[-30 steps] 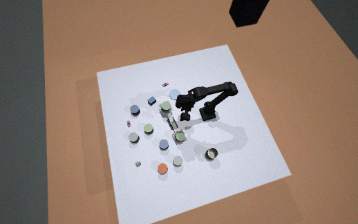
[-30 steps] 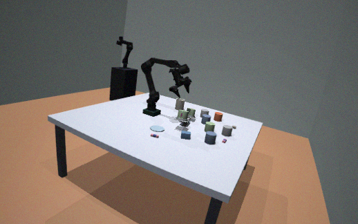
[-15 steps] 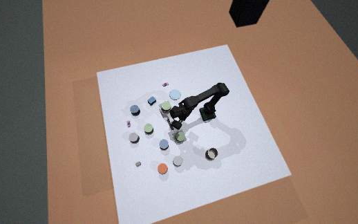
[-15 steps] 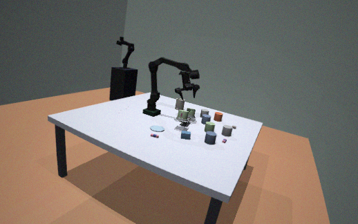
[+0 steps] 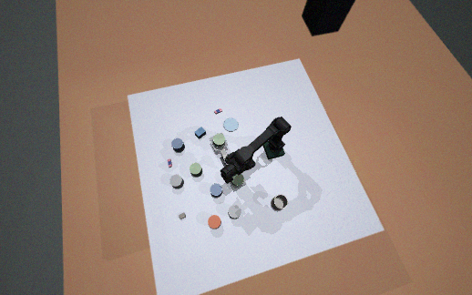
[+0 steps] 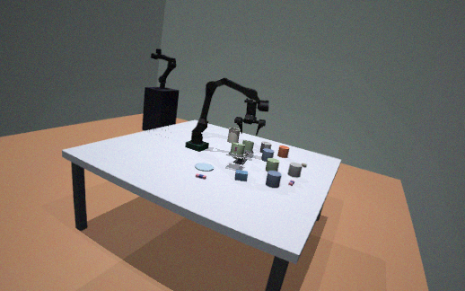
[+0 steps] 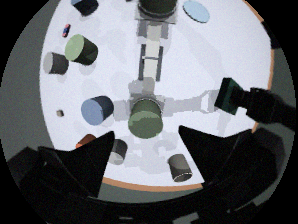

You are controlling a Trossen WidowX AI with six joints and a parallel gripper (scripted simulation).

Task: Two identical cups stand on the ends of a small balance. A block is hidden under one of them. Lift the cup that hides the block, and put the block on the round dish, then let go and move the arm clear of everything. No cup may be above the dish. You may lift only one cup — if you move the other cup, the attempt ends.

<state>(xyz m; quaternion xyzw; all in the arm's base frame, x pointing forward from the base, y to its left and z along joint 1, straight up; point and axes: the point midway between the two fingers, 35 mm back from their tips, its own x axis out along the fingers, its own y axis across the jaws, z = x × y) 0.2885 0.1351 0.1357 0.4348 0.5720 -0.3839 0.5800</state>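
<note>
Right now the grey block is 10 cm below my gripper tip and 1 cm to the left of it. Round my gripper tip: beige cup 20 cm to the left, 20 cm behind, 9 cm below; then pale blue round dish 37 cm to the right, 13 cm below, 6 cm behind; then orange cup 19 cm to the left, 19 cm ahead, 10 cm below.
</note>
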